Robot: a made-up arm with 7 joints. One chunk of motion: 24 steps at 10 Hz.
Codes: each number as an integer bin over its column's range. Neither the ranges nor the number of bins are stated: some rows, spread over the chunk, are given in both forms.
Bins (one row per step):
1: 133 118 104 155 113 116
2: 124 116 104 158 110 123
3: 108 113 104 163 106 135
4: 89 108 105 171 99 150
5: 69 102 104 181 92 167
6: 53 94 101 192 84 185
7: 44 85 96 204 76 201
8: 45 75 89 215 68 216
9: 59 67 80 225 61 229
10: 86 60 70 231 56 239
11: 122 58 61 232 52 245
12: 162 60 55 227 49 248
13: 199 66 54 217 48 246
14: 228 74 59 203 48 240
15: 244 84 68 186 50 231
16: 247 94 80 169 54 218
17: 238 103 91 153 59 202
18: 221 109 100 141 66 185
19: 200 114 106 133 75 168
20: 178 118 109 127 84 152
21: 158 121 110 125 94 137
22: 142 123 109 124 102 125
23: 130 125 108 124 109 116
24: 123 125 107 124 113 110
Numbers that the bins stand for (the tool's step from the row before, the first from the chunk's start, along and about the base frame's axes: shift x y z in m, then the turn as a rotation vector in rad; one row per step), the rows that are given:
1: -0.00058 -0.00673 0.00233 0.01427 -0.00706 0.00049
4: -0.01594 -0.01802 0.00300 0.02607 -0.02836 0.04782
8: -0.03129 -0.05529 -0.00767 0.05851 -0.07553 0.13971
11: -0.00442 -0.07449 -0.02633 0.07104 -0.09988 0.18008
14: 0.03258 -0.05642 -0.02767 0.04966 -0.10596 0.17312
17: 0.03607 -0.02367 -0.00633 0.01280 -0.08923 0.12022
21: 0.00815 -0.00334 0.00633 -0.00784 -0.03597 0.02973
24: -0.00407 0.00118 0.00433 -0.00858 -0.00706 -0.00786
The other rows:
2: -0.00372 -0.00899 0.00233 0.01649 -0.01163 0.01024
3: -0.00931 -0.01238 0.00233 0.02017 -0.01771 0.02694
5: -0.02292 -0.02480 0.00233 0.03344 -0.03902 0.07149
6: -0.02850 -0.03384 0.00033 0.04155 -0.05119 0.09655
7: -0.03164 -0.04400 -0.00300 0.05040 -0.06336 0.11882
9: -0.02641 -0.06433 -0.01367 0.06588 -0.08618 0.15780
10: -0.01698 -0.07224 -0.02033 0.07031 -0.09379 0.17173
12: 0.00954 -0.07224 -0.03033 0.06736 -0.10444 0.18425
13: 0.02245 -0.06546 -0.03100 0.05998 -0.10596 0.18147
15: 0.03816 -0.04513 -0.02167 0.03713 -0.10292 0.16059
16: 0.03921 -0.03384 -0.01367 0.02460 -0.09684 0.14249
18: 0.03013 -0.01689 -0.00033 0.00395 -0.07858 0.09655
19: 0.02280 -0.01125 0.00367 -0.00195 -0.06488 0.07288
20: 0.01513 -0.00673 0.00567 -0.00637 -0.05119 0.05061
22: 0.00256 -0.00108 0.00567 -0.00858 -0.02380 0.01302
23: -0.00163 0.00118 0.00500 -0.00858 -0.01315 0.00049

